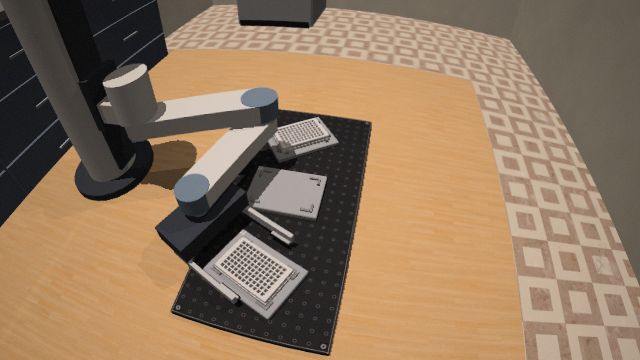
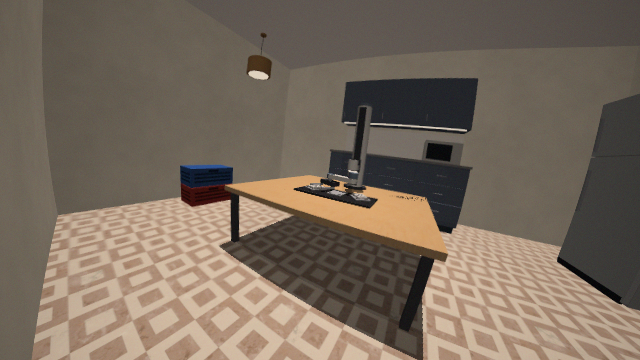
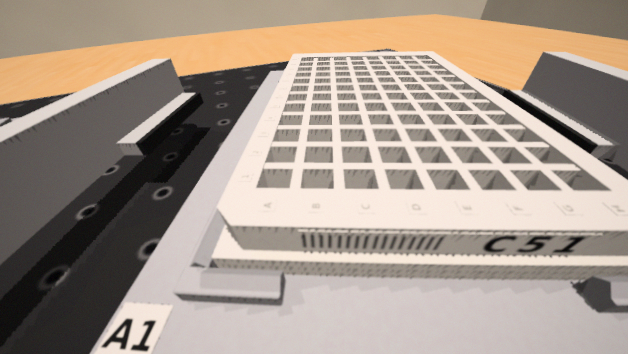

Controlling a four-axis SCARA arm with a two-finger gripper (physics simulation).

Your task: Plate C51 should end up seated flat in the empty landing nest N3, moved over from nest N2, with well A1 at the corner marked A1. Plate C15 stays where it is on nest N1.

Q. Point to a nest N1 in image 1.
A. At 281,157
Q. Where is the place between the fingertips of the gripper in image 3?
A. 347,77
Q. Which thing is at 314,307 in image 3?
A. A grey nest N2.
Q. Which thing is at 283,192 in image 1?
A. A nest N3.
